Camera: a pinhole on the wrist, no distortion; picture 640 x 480 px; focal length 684.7 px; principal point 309.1 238.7 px. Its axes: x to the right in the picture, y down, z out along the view. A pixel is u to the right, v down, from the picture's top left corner.
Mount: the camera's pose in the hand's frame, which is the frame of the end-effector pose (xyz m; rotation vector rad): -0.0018 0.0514 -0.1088 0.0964 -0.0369 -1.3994
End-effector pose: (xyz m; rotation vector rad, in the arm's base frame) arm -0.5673 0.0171 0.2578 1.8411 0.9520 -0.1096
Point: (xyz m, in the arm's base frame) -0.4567 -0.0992 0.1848
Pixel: 342 412
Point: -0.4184 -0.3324 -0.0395
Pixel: 430 334
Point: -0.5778 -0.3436 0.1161
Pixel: 397 79
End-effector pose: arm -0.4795 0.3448 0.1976 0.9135 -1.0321 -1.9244
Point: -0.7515 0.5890 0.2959
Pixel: 456 116
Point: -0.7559 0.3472 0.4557
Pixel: 156 429
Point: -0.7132 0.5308 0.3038
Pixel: 421 153
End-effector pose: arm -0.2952 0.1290 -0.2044 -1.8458 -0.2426 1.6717
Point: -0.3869 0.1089 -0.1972
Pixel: 321 181
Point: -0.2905 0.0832 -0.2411
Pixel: 271 374
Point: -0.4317 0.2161 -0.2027
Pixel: 509 319
